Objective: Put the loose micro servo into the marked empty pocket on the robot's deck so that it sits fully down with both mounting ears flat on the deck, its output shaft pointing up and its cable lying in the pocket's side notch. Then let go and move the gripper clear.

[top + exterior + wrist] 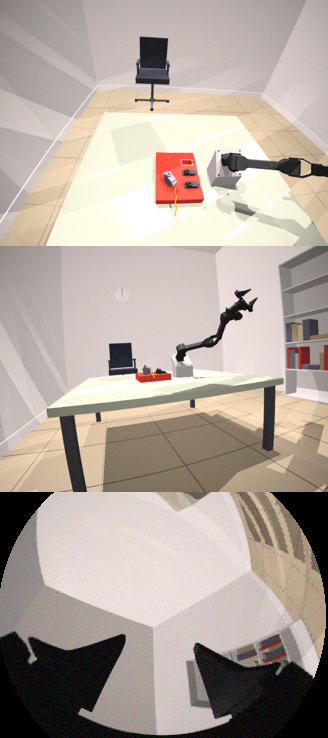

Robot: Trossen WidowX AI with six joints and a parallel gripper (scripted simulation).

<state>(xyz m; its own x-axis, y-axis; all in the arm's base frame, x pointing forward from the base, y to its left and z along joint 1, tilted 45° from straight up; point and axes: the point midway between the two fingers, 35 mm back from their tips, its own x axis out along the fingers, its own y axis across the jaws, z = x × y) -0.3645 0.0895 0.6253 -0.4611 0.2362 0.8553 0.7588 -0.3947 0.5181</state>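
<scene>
Right now my gripper tip is 650 mm short of the red deck, 540 mm to the left of it and 560 mm above it.
</scene>
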